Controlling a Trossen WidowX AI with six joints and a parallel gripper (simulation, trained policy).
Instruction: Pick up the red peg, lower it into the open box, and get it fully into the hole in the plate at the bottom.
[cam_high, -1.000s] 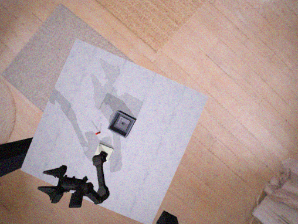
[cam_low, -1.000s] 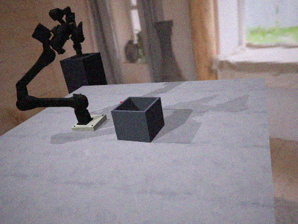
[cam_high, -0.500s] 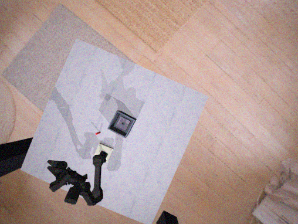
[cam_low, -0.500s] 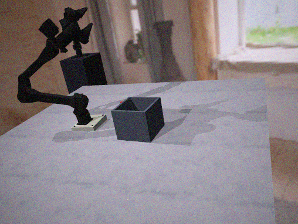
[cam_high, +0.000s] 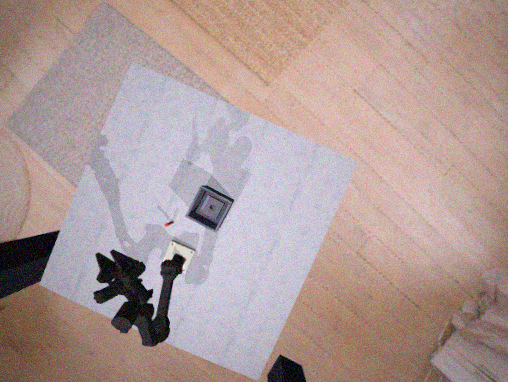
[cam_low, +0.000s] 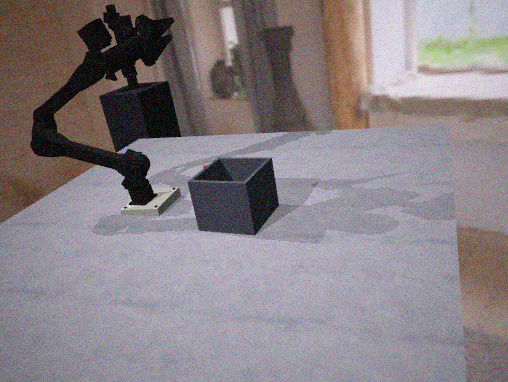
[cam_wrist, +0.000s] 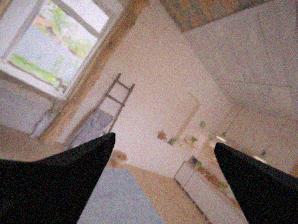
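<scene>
The red peg lies 440 mm below my gripper tip, 20 mm to the right of it and 20 mm ahead of it. Also, from my gripper tip: light grey plate: 430 mm below, 200 mm ahead, 170 mm to the right.
</scene>
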